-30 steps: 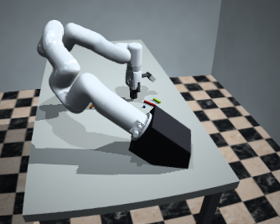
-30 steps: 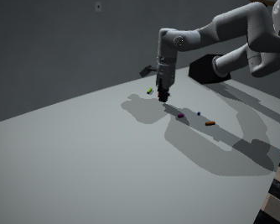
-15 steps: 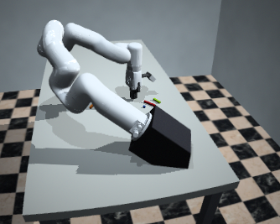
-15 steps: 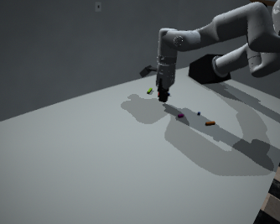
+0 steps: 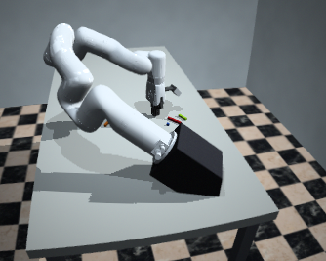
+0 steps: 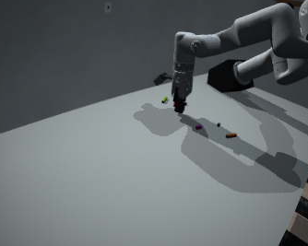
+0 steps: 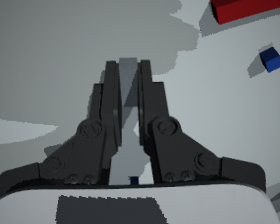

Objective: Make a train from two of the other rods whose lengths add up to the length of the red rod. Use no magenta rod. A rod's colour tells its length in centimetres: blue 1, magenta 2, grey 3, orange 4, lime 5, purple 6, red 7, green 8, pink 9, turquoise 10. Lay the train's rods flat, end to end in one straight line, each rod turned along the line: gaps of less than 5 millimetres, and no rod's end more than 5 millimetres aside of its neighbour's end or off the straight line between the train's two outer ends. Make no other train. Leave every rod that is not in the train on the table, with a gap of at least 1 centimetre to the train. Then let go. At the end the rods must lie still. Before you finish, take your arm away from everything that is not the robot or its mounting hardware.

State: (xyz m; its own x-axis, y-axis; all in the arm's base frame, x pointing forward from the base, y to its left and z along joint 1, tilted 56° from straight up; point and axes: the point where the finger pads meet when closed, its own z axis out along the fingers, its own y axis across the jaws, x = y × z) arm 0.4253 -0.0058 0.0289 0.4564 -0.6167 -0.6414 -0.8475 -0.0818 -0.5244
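The orange rod is 22 cm to the left of my hand, 7 cm behind it and 3 cm below it. From my hand the other things lie so: red rod 8 cm to the right, 4 cm behind, 3 cm below; then grey rod 2 cm below; then magenta rod 12 cm to the left, 3 cm below.
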